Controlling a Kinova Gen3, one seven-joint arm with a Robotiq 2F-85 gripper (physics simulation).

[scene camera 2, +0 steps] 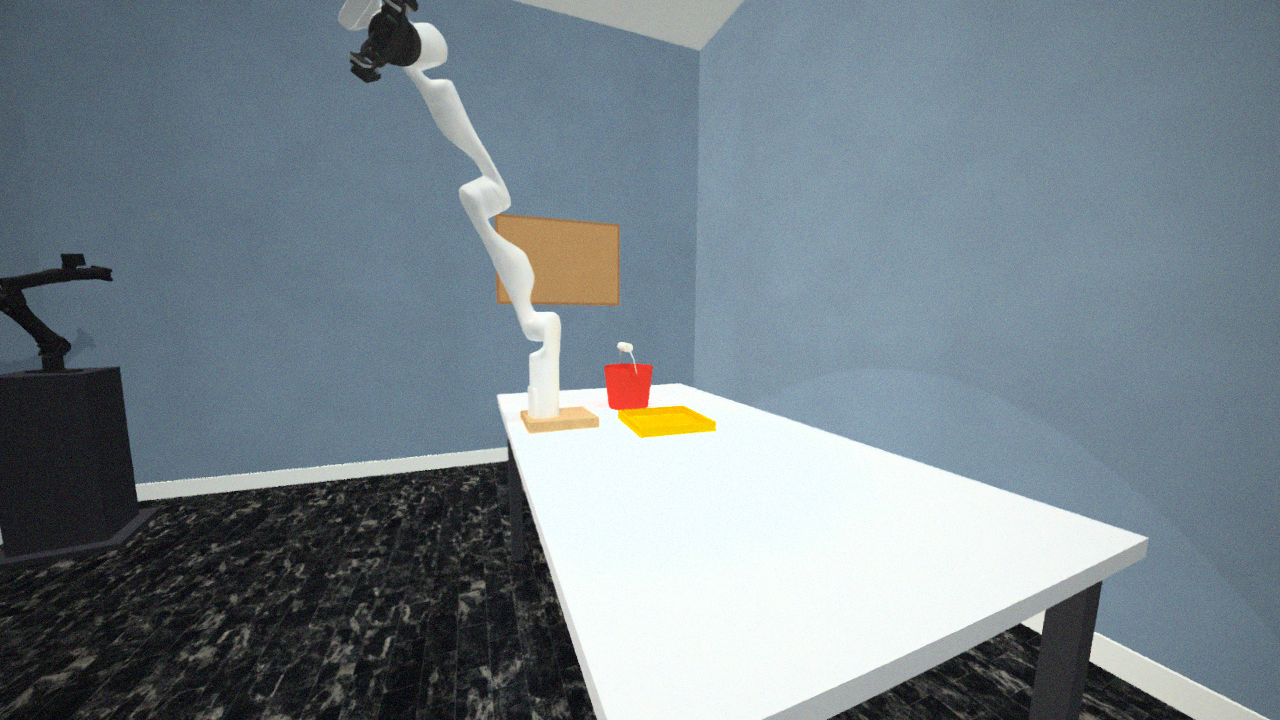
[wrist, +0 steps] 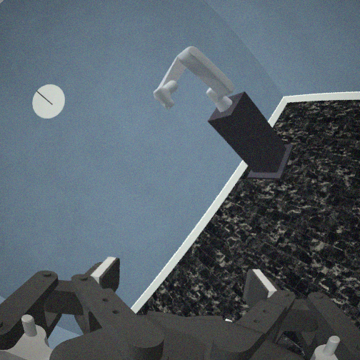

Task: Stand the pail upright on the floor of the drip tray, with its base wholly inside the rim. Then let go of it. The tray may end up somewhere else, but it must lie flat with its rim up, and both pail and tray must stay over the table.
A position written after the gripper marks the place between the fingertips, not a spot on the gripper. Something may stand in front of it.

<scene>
In view: the gripper (scene camera 2: pixel 370 30), a yellow drip tray (scene camera 2: pixel 660 421) and a red pail (scene camera 2: pixel 626 390).
The gripper also shows in the wrist view (wrist: pixel 182 278). The wrist view does not show the yellow drip tray: it is out of frame. The wrist view misses the red pail: it is out of frame.
</scene>
